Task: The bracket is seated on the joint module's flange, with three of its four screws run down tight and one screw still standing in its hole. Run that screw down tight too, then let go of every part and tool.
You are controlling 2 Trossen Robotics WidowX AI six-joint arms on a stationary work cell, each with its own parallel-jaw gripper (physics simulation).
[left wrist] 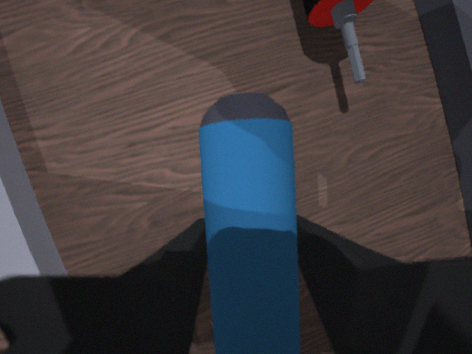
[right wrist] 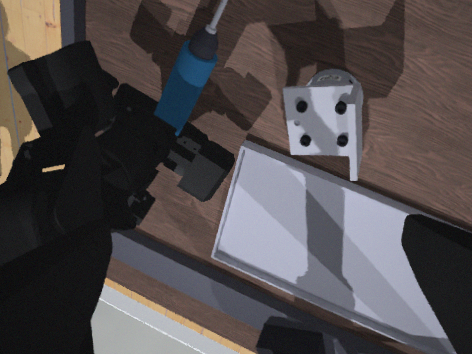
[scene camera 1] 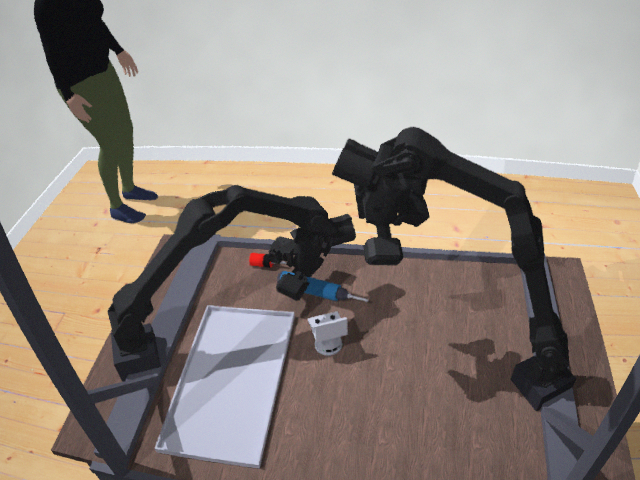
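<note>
The blue screwdriver lies on the table, its shaft pointing right in the scene view. My left gripper is shut on its blue handle, one finger against each side. The white bracket sits on the round joint module. Four dark screw heads show on the bracket in the right wrist view; I cannot tell which stands higher. My right gripper is open and empty, high above the table, behind and right of the bracket in the scene view.
A red screwdriver with a black collar lies close behind the left gripper, near the back frame rail. The white tray lies left of the bracket. A person stands beyond the table's back left.
</note>
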